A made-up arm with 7 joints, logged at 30 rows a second.
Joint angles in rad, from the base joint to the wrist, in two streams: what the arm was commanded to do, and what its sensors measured. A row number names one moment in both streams.
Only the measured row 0 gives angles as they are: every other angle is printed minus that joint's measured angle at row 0.
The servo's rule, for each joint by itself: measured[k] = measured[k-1] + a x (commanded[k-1-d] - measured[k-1]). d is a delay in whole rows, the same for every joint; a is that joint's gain. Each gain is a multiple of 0.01, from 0.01 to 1. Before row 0 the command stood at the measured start. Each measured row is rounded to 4 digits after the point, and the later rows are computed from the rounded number. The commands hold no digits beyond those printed.
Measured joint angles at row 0:
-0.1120 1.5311 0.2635 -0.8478 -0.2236 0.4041 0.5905
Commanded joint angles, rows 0 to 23:
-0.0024 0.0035 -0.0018 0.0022 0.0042 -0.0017 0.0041
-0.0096 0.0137 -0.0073 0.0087 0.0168 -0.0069 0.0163
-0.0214 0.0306 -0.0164 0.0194 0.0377 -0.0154 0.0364
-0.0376 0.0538 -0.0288 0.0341 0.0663 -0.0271 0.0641
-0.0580 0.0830 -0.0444 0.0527 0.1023 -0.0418 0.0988
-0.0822 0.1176 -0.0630 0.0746 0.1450 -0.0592 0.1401
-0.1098 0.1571 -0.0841 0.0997 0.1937 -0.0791 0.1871
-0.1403 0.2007 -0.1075 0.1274 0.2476 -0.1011 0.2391
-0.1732 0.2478 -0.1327 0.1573 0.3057 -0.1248 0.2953
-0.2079 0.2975 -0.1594 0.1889 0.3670 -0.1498 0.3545
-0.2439 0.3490 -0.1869 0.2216 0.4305 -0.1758 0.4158
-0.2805 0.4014 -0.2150 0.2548 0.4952 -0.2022 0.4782
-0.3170 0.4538 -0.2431 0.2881 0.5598 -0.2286 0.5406
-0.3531 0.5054 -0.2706 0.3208 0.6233 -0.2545 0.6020
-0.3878 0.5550 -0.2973 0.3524 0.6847 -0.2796 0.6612
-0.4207 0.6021 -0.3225 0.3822 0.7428 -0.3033 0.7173
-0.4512 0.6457 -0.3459 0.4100 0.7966 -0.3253 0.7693
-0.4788 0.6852 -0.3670 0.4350 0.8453 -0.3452 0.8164
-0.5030 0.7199 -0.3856 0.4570 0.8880 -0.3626 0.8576
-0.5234 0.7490 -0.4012 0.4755 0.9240 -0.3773 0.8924
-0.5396 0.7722 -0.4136 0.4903 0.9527 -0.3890 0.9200
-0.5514 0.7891 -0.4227 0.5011 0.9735 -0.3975 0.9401
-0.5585 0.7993 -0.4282 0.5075 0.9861 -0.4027 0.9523
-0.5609 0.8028 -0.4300 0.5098 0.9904 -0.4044 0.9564
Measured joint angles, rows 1 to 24:
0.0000 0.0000 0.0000 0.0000 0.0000 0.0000 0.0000
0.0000 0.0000 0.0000 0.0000 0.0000 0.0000 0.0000
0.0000 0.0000 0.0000 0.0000 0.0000 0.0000 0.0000
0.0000 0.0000 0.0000 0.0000 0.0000 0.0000 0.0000
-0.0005 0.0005 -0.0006 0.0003 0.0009 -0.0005 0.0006
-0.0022 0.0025 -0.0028 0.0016 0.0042 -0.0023 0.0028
-0.0058 0.0067 -0.0073 0.0043 0.0112 -0.0060 0.0075
-0.0118 0.0138 -0.0144 0.0088 0.0228 -0.0119 0.0154
-0.0206 0.0242 -0.0243 0.0154 0.0395 -0.0203 0.0271
-0.0323 0.0382 -0.0371 0.0243 0.0617 -0.0312 0.0429
-0.0470 0.0560 -0.0526 0.0356 0.0894 -0.0446 0.0631
-0.0647 0.0777 -0.0707 0.0494 0.1226 -0.0604 0.0877
-0.0853 0.1032 -0.0912 0.0656 0.1611 -0.0784 0.1168
-0.1086 0.1323 -0.1137 0.0841 0.2043 -0.0984 0.1501
-0.1343 0.1648 -0.1379 0.1047 0.2518 -0.1201 0.1873
-0.1621 0.2003 -0.1633 0.1272 0.3029 -0.1431 0.2280
-0.1915 0.2383 -0.1896 0.1513 0.3568 -0.1670 0.2718
-0.2222 0.2784 -0.2163 0.1767 0.4128 -0.1915 0.3180
-0.2537 0.3199 -0.2430 0.2031 0.4699 -0.2162 0.3660
-0.2854 0.3622 -0.2692 0.2300 0.5272 -0.2406 0.4152
-0.3169 0.4047 -0.2945 0.2570 0.5838 -0.2643 0.4648
-0.3477 0.4468 -0.3184 0.2837 0.6387 -0.2870 0.5140
-0.3772 0.4878 -0.3406 0.3097 0.6911 -0.3082 0.5621
-0.4050 0.5270 -0.3606 0.3346 0.7400 -0.3275 0.6083
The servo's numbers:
d 4
a 0.19 0.15 0.33 0.15 0.21 0.28 0.14

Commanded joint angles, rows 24 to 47:
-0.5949 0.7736 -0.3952 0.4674 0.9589 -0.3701 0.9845
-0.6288 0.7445 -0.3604 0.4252 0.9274 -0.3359 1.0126
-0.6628 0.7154 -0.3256 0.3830 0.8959 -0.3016 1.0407
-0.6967 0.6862 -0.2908 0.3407 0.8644 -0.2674 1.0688
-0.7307 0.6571 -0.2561 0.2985 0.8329 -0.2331 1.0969
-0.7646 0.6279 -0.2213 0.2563 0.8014 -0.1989 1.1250
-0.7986 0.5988 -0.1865 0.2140 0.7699 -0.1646 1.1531
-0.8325 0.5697 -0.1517 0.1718 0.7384 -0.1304 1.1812
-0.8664 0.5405 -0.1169 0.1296 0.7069 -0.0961 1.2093
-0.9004 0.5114 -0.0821 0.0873 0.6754 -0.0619 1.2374
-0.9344 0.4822 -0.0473 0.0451 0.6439 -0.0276 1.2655
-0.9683 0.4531 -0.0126 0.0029 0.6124 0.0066 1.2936
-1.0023 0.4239 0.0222 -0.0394 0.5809 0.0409 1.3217
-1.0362 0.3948 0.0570 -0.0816 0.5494 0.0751 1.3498
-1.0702 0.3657 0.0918 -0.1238 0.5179 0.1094 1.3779
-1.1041 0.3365 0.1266 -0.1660 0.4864 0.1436 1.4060
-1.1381 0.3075 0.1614 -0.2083 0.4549 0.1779 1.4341
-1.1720 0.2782 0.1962 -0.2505 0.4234 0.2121 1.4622
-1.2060 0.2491 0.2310 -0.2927 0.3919 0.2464 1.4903
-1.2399 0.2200 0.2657 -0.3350 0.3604 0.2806 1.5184
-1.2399 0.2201 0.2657 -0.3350 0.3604 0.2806 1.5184
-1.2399 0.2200 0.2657 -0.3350 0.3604 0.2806 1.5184
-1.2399 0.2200 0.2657 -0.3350 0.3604 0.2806 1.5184
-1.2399 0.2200 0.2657 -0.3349 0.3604 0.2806 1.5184
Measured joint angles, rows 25 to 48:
-0.4306 0.5638 -0.3781 0.3580 0.7847 -0.3447 0.6519
-0.4536 0.5976 -0.3928 0.3795 0.8243 -0.3595 0.6922
-0.4735 0.6279 -0.4045 0.3987 0.8583 -0.3716 0.7286
-0.4901 0.6541 -0.4129 0.4154 0.8860 -0.3808 0.7605
-0.5100 0.6720 -0.4071 0.4232 0.9013 -0.3778 0.7919
-0.5326 0.6829 -0.3917 0.4235 0.9068 -0.3661 0.8228
-0.5573 0.6878 -0.3699 0.4174 0.9045 -0.3480 0.8533
-0.5838 0.6876 -0.3438 0.4059 0.8961 -0.3254 0.8835
-0.6117 0.6830 -0.3149 0.3898 0.8828 -0.2996 0.9134
-0.6408 0.6747 -0.2840 0.3698 0.8657 -0.2714 0.9430
-0.6708 0.6633 -0.2518 0.3464 0.8456 -0.2415 0.9724
-0.7015 0.6493 -0.2188 0.3202 0.8231 -0.2104 1.0016
-0.7328 0.6330 -0.1852 0.2916 0.7987 -0.1784 1.0307
-0.7646 0.6148 -0.1512 0.2610 0.7728 -0.1458 1.0596
-0.7969 0.5949 -0.1169 0.2286 0.7457 -0.1127 1.0884
-0.8295 0.5736 -0.0825 0.1947 0.7177 -0.0793 1.1171
-0.8623 0.5511 -0.0479 0.1596 0.6890 -0.0456 1.1457
-0.8953 0.5277 -0.0133 0.1234 0.6597 -0.0118 1.1743
-0.9285 0.5034 0.0214 0.0863 0.6299 0.0221 1.2028
-0.9619 0.4784 0.0561 0.0485 0.5998 0.0561 1.2312
-0.9954 0.4528 0.0908 0.0100 0.5694 0.0902 1.2596
-1.0290 0.4266 0.1256 -0.0291 0.5387 0.1243 1.2880
-1.0626 0.4000 0.1604 -0.0686 0.5079 0.1585 1.3163
-1.0963 0.3730 0.1951 -0.1086 0.4769 0.1927 1.3446

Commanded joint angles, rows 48 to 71:
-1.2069 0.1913 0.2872 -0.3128 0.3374 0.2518 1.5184
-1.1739 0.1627 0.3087 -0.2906 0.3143 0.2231 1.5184
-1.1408 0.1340 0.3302 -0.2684 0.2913 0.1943 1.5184
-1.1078 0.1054 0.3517 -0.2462 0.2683 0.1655 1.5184
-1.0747 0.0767 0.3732 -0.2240 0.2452 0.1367 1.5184
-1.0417 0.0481 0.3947 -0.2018 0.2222 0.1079 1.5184
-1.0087 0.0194 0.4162 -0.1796 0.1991 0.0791 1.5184
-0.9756 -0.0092 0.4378 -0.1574 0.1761 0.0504 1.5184
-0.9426 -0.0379 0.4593 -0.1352 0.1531 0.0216 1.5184
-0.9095 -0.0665 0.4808 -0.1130 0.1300 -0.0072 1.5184
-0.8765 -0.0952 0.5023 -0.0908 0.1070 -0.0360 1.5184
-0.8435 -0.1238 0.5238 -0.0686 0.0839 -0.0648 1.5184
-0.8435 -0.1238 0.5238 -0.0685 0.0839 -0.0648 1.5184
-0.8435 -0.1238 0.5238 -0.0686 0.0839 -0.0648 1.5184
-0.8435 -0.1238 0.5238 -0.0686 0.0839 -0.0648 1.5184
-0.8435 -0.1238 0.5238 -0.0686 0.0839 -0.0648 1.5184
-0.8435 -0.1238 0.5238 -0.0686 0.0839 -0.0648 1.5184
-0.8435 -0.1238 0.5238 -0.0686 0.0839 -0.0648 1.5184
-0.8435 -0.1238 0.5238 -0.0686 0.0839 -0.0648 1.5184
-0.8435 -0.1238 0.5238 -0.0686 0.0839 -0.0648 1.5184
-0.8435 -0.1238 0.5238 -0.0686 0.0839 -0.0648 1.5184
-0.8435 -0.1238 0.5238 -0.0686 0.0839 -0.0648 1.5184
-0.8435 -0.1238 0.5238 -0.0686 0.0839 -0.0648 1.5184
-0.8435 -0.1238 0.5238 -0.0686 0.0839 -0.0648 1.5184
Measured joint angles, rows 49 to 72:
-1.1236 0.3501 0.2184 -0.1426 0.4524 0.2173 1.3689
-1.1457 0.3306 0.2340 -0.1715 0.4331 0.2350 1.3898
-1.1636 0.3140 0.2445 -0.1960 0.4178 0.2478 1.4078
-1.1781 0.2999 0.2515 -0.2168 0.4057 0.2570 1.4233
-1.1836 0.2836 0.2633 -0.2312 0.3914 0.2555 1.4366
-1.1818 0.2655 0.2783 -0.2401 0.3752 0.2464 1.4481
-1.1740 0.2458 0.2954 -0.2443 0.3576 0.2318 1.4579
-1.1614 0.2247 0.3140 -0.2446 0.3388 0.2132 1.4664
-1.1449 0.2025 0.3335 -0.2415 0.3191 0.1918 1.4737
-1.1253 0.1793 0.3537 -0.2355 0.2988 0.1683 1.4800
-1.1031 0.1553 0.3743 -0.2271 0.2779 0.1433 1.4854
-1.0789 0.1306 0.3953 -0.2166 0.2565 0.1173 1.4900
-1.0530 0.1053 0.4164 -0.2044 0.2348 0.0905 1.4940
-1.0257 0.0795 0.4377 -0.1907 0.2128 0.0631 1.4974
-0.9974 0.0533 0.4590 -0.1757 0.1906 0.0354 1.5003
-0.9682 0.0267 0.4804 -0.1596 0.1682 0.0073 1.5028
-0.9445 0.0041 0.4947 -0.1459 0.1505 -0.0129 1.5050
-0.9253 -0.0151 0.5043 -0.1343 0.1365 -0.0274 1.5069
-0.9098 -0.0314 0.5107 -0.1244 0.1255 -0.0379 1.5085
-0.8972 -0.0453 0.5150 -0.1160 0.1168 -0.0454 1.5099
-0.8870 -0.0571 0.5179 -0.1089 0.1099 -0.0508 1.5111
-0.8787 -0.0671 0.5198 -0.1029 0.1044 -0.0547 1.5121
-0.8720 -0.0756 0.5211 -0.0978 0.1001 -0.0575 1.5130
-0.8666 -0.0828 0.5220 -0.0934 0.0967 -0.0595 1.5138

